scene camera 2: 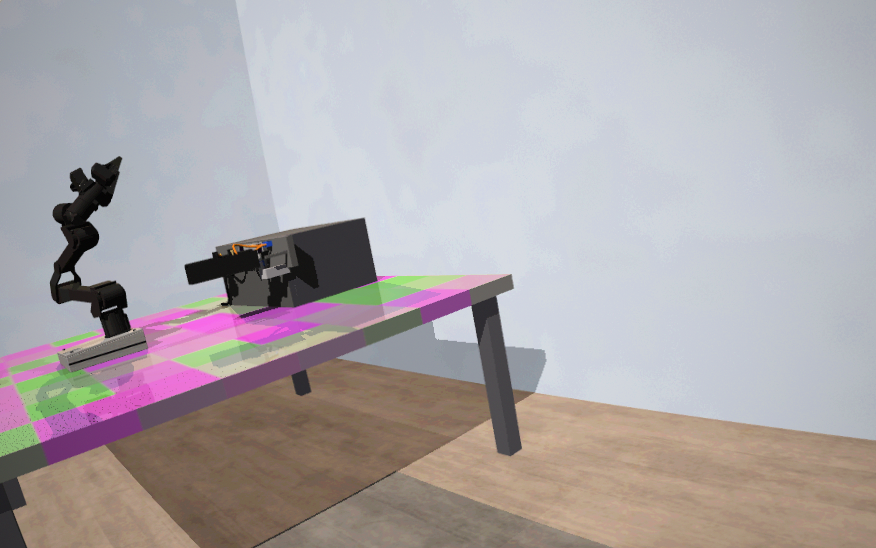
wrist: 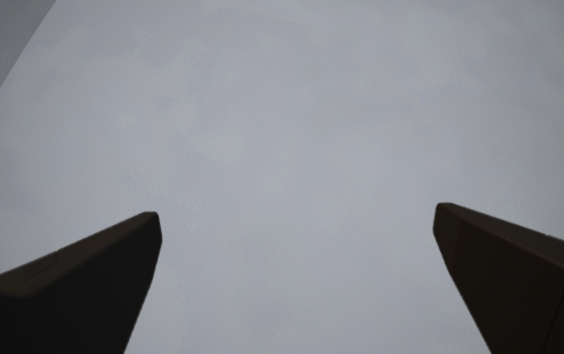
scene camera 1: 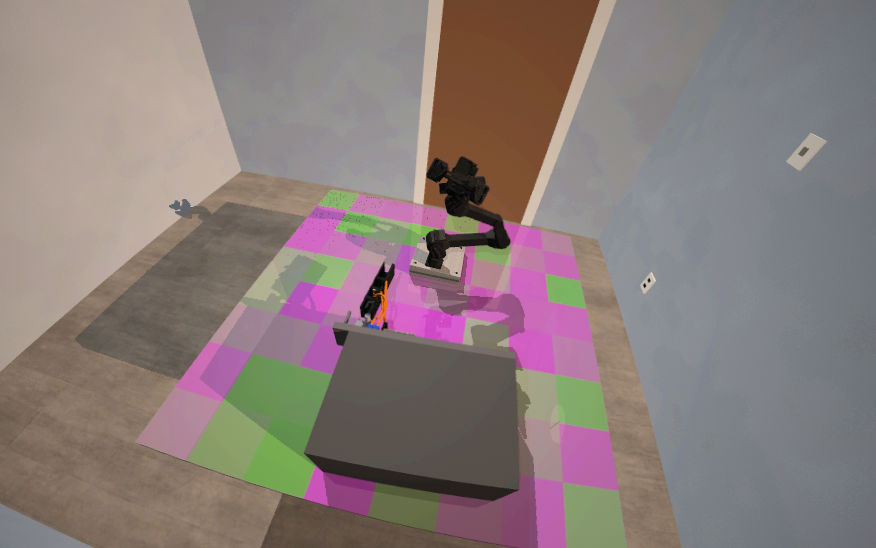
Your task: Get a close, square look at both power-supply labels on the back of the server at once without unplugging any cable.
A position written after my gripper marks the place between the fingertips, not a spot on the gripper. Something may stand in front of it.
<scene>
My gripper (scene camera 2: 119, 164) is open, holding nothing. I also see a cable arm (scene camera 2: 205, 270).
My gripper is seen too in the wrist view (wrist: 298, 222) and in scene camera 1 (scene camera 1: 462, 177).
</scene>
